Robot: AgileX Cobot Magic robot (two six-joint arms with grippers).
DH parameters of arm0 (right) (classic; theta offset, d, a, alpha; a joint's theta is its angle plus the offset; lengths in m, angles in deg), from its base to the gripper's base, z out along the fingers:
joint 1: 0 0.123 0 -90
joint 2: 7.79 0 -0.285 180
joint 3: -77.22 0 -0.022 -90
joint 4: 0 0.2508 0 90
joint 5: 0 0 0.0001 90
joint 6: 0 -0.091 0 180
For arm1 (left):
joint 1: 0 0.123 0 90
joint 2: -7.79 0 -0.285 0
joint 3: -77.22 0 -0.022 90
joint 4: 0 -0.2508 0 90
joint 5: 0 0 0.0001 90
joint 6: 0 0.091 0 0
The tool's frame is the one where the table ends.
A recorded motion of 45 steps. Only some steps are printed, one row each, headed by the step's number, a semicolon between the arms.
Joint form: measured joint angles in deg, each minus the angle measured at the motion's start. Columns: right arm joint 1, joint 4, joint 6, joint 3, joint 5, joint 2; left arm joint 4, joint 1, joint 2, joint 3, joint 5, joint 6.
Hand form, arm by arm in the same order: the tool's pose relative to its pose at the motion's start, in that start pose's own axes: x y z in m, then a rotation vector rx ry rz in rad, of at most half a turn. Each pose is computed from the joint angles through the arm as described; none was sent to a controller.
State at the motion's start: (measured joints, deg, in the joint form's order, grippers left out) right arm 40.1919 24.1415 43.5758 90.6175 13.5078 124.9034; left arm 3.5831 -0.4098 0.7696 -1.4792 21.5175 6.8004
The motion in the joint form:
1: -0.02 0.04 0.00 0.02 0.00 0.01; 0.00 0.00 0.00 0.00 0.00 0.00
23: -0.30 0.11 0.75 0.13 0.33 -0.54; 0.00 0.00 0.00 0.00 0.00 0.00
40: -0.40 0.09 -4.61 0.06 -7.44 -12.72; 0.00 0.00 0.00 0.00 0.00 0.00
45: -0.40 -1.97 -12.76 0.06 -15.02 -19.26; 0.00 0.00 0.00 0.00 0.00 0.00
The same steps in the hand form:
1: 0.0000 -0.0002 0.0001 0.0005 0.0001 0.0008; 0.0000 0.0000 0.0000 0.0000 0.0000 0.0000
23: -0.0042 -0.0048 -0.0019 0.0130 -0.0129 -0.0086; 0.0000 0.0000 0.0000 0.0000 0.0000 0.0000
40: -0.0798 -0.0336 -0.0587 -0.0123 -0.1124 0.0991; 0.0000 0.0000 0.0000 0.0000 0.0000 0.0000
45: -0.1116 -0.0435 -0.0952 -0.0718 -0.1185 0.2041; 0.0000 0.0000 0.0000 0.0000 0.0000 0.0000

